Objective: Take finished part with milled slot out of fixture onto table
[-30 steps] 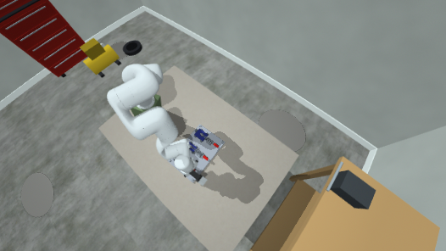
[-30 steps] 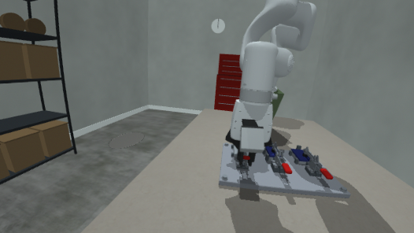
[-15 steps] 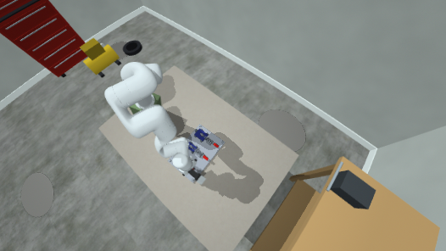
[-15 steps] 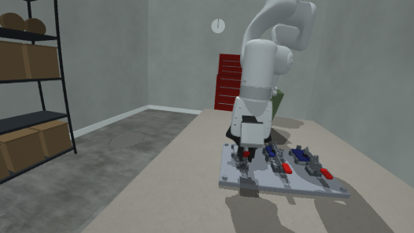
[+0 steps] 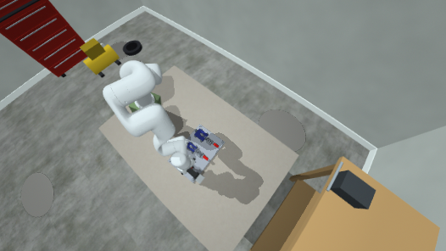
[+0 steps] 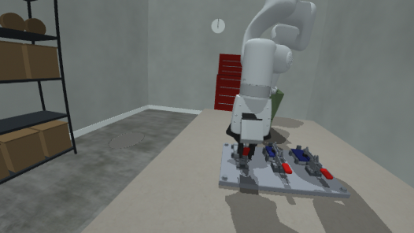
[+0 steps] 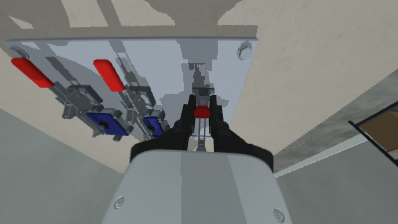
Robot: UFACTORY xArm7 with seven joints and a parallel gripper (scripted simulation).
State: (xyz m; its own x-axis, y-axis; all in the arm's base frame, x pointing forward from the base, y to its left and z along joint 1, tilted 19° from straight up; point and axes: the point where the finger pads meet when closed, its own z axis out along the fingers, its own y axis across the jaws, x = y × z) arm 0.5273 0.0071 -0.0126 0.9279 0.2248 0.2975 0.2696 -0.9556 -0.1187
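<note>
Right now the finished grey part is 120 mm behind my hand, 50 mm below it and 30 mm to the right of it. From my hand the other things lie so: grey fixture plate: 90 mm to the left, 80 mm behind, 70 mm below.
</note>
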